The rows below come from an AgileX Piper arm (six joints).
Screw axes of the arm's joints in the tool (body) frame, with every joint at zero. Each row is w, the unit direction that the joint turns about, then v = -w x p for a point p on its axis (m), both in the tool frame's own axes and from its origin. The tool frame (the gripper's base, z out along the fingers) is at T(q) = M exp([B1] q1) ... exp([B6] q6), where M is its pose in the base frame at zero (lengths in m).
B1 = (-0.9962, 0, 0.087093, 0, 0.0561, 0)
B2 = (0, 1, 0, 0.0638, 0, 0.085)
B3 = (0, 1, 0, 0.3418, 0, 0.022)
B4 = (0, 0, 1, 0, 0, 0)
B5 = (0, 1, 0, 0.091, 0, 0)
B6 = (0, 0, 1, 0, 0, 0)
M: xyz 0.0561 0 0.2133 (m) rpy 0 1.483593 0 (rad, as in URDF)
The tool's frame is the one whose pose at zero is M.
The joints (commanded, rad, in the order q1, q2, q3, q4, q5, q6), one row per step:
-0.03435 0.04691 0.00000 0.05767 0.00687 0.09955
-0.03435 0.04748 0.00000 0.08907 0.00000 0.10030
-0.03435 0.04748 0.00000 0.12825 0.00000 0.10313
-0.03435 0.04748 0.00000 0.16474 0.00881 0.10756
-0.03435 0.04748 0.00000 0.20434 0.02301 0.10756
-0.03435 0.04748 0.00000 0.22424 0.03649 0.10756
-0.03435 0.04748 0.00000 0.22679 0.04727 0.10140
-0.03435 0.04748 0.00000 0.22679 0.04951 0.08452
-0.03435 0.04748 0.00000 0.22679 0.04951 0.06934
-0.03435 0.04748 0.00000 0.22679 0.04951 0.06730
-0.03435 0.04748 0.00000 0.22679 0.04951 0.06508
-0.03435 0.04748 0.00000 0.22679 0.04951 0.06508
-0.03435 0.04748 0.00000 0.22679 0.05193 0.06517
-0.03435 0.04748 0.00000 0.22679 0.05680 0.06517
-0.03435 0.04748 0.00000 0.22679 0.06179 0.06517
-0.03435 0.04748 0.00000 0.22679 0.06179 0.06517
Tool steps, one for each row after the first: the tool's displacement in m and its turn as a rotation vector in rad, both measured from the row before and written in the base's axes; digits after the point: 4 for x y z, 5 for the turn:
0.0000 0.0000 0.0006 0.03191 -0.00738 0.00078
0.0000 0.0000 0.0000 0.04195 -0.00144 0.00167
0.0000 0.0001 -0.0008 0.04111 0.00731 0.00289
0.0000 0.0003 -0.0013 0.03992 0.01260 0.00418
0.0000 0.0003 -0.0012 0.02021 0.01249 0.00365
0.0000 0.0002 -0.0010 -0.00335 0.01057 0.00252
0.0000 0.0000 -0.0002 -0.01682 0.00258 0.00063
0.0000 0.0000 0.0000 -0.01518 0.00035 0.00013
0.0000 0.0000 0.0000 -0.00204 0.00005 0.00002
0.0000 0.0000 0.0000 -0.00222 0.00005 0.00002
0.0000 0.0000 0.0000 0.00000 0.00000 0.00000
0.0000 0.0000 -0.0002 0.00015 0.00236 0.00054
0.0000 0.0001 -0.0004 0.00012 0.00474 0.00109
0.0000 0.0001 -0.0004 0.00012 0.00486 0.00112
0.0000 0.0000 0.0000 0.00000 0.00000 0.00000

